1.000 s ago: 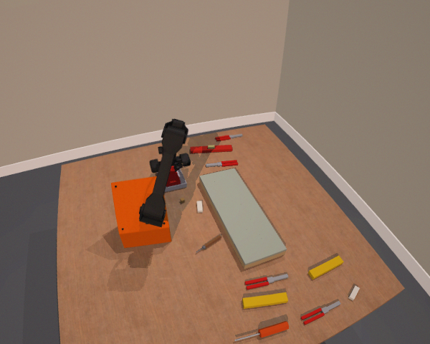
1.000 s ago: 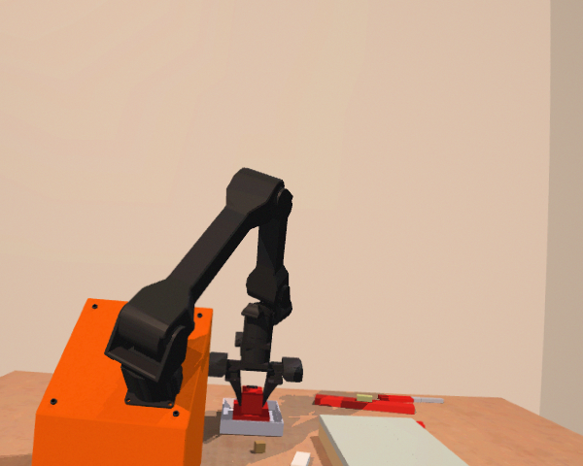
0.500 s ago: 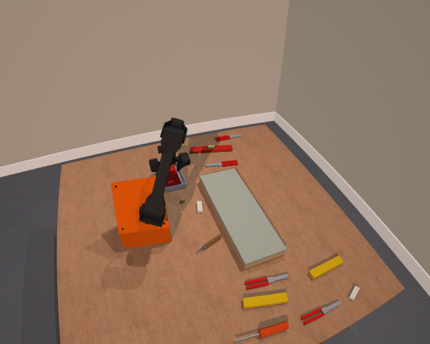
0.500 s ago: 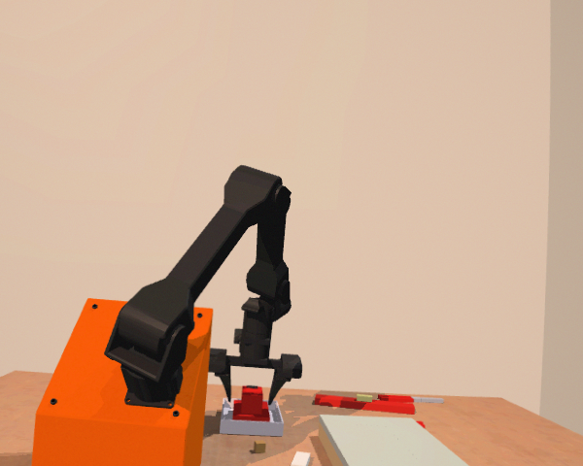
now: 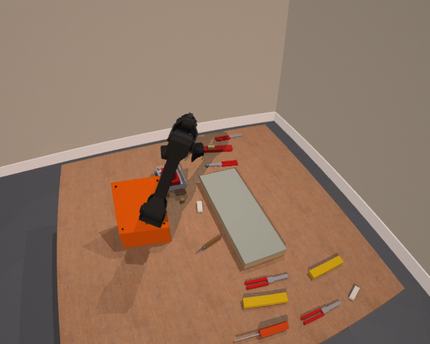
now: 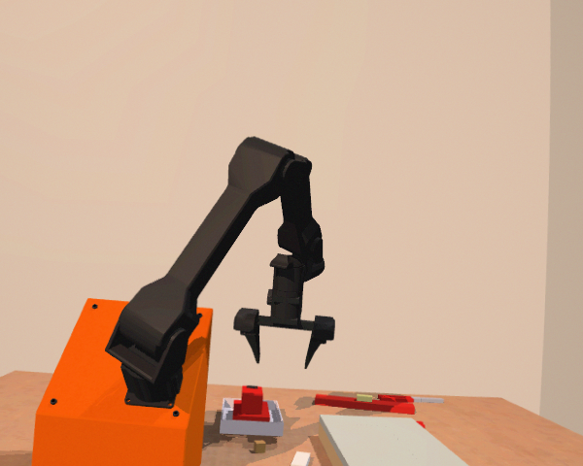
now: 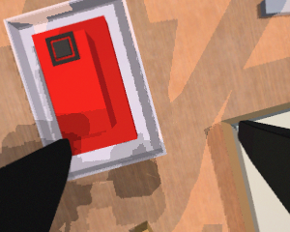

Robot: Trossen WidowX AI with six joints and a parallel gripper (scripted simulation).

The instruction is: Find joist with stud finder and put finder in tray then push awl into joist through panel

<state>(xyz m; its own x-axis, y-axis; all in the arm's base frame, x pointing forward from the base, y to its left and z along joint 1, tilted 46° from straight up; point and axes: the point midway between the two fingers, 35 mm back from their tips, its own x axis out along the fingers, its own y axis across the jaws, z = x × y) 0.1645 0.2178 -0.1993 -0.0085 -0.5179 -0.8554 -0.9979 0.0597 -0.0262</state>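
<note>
Right now my gripper tip is 400 mm to the left of the awl, 120 mm above it and 20 mm short of it. From my gripper tip the other things lie so: red stud finder (70 mm below, 60 mm behind, 50 mm to the left); square light (70 mm to the left, 60 mm below, 60 mm behind); tray (110 mm below, 50 mm behind, 40 mm to the left).
</note>
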